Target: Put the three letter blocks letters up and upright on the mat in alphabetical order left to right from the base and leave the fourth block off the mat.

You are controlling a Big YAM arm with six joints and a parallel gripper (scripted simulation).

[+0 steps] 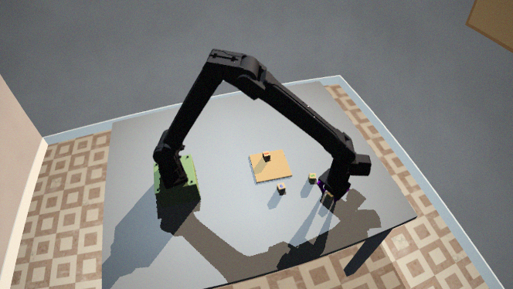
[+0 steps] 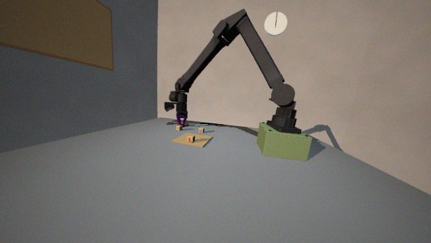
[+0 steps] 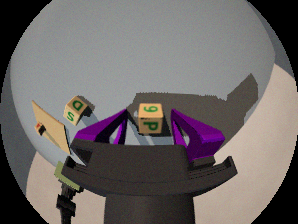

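The block lies right at my hand. Round my hand: tan mat 120 mm behind, 240 mm to the left, 10 mm below.
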